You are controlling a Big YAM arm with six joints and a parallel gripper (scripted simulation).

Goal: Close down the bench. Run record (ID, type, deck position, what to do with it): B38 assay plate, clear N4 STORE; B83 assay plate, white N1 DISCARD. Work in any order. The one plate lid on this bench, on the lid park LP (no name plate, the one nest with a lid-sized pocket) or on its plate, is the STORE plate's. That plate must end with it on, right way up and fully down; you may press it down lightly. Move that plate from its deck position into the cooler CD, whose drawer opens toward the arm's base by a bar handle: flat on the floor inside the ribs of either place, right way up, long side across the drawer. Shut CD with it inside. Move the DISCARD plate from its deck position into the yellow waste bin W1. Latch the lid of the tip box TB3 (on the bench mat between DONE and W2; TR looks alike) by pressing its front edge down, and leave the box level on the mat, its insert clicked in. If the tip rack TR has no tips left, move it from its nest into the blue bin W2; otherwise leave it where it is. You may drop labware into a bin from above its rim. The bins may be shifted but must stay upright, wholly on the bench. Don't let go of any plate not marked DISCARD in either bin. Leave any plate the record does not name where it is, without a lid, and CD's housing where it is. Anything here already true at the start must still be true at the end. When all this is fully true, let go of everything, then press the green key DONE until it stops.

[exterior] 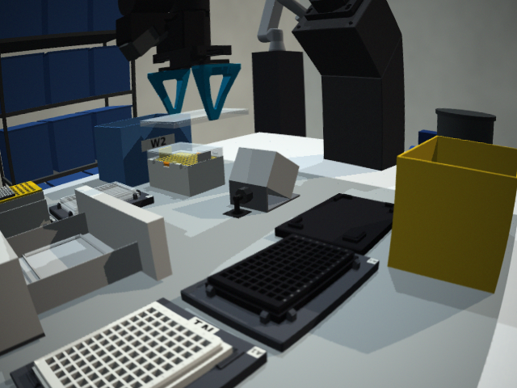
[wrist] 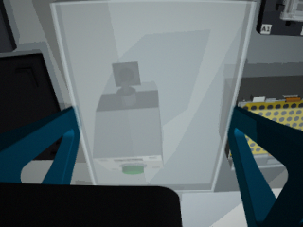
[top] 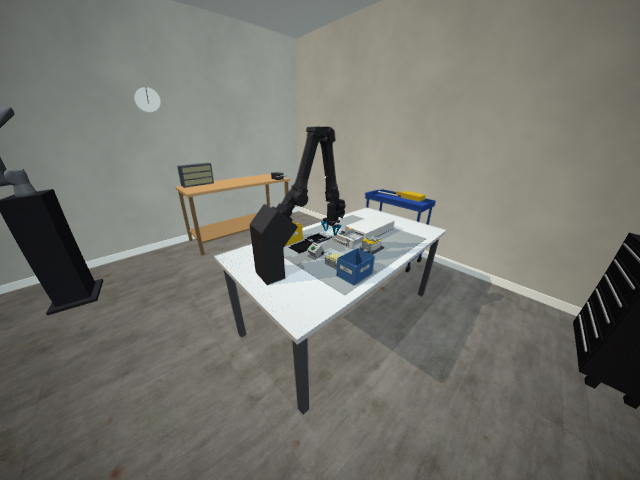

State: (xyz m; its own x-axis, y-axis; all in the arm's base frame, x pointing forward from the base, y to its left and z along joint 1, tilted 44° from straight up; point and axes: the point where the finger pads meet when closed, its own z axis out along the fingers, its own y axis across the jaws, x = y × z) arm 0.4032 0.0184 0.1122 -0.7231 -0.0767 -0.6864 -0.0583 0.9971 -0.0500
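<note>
Right now my hand is 160 mm to the left of the clear plate, 130 mm above it and 100 mm short of it. Round my hand: tip box lid 150 mm to the right, 90 mm below, 80 mm behind; grey done key housing 120 mm behind, 100 mm below, 20 mm to the left; clear plate lid right at my hand.
</note>
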